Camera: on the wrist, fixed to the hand. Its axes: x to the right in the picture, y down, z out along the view.
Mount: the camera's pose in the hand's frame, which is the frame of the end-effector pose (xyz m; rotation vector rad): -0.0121 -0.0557 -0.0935 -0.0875 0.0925 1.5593
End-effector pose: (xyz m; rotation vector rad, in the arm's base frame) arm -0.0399 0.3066 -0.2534 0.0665 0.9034 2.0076
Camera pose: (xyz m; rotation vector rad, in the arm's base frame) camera -0.0279 0.2621 -0.3527 -0.6064 -0.6145 -2.4596
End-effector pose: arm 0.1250 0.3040 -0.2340 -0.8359 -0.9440 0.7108
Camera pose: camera 0.2125 0.2392 -0.2225 -1.6349 -0.0510 1.9165
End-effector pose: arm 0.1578 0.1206 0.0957 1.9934 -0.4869 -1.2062
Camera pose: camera 0.2305 0.2020 0.0870 0.9678 -1.4799 -0.1093
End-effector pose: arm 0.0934 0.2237 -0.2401 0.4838 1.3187 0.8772
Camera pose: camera 0.0188 0.1651 -0.2947 1.4667 0.7806 2.2038
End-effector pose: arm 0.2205 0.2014 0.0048 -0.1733 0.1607 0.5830
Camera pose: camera 0.2322 0.1298 -0.0773 -0.1334 0.3541 2.1378
